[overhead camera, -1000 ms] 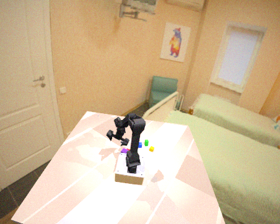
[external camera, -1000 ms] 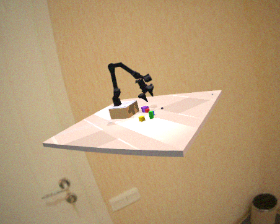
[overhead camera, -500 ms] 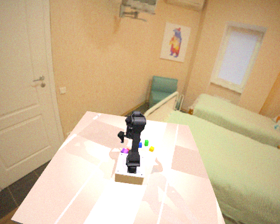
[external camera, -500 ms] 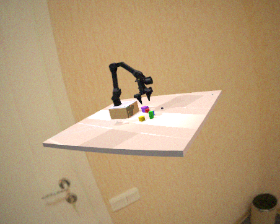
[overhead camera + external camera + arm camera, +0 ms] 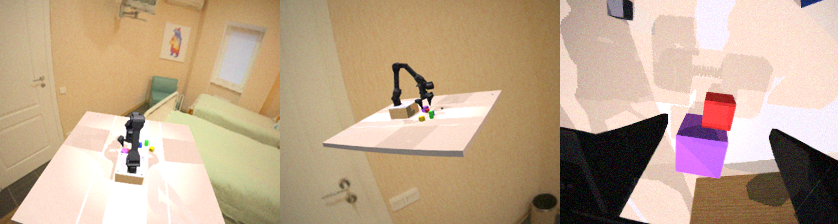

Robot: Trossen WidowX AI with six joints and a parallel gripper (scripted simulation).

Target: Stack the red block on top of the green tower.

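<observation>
The red block is 3 cm below my gripper tip. Round my gripper tip: blue block: 11 cm to the right, 9 cm ahead, 3 cm below; dark block: 12 cm ahead, 7 cm to the left, 4 cm below; purple block: 3 cm to the left, 3 cm behind, 2 cm below.
</observation>
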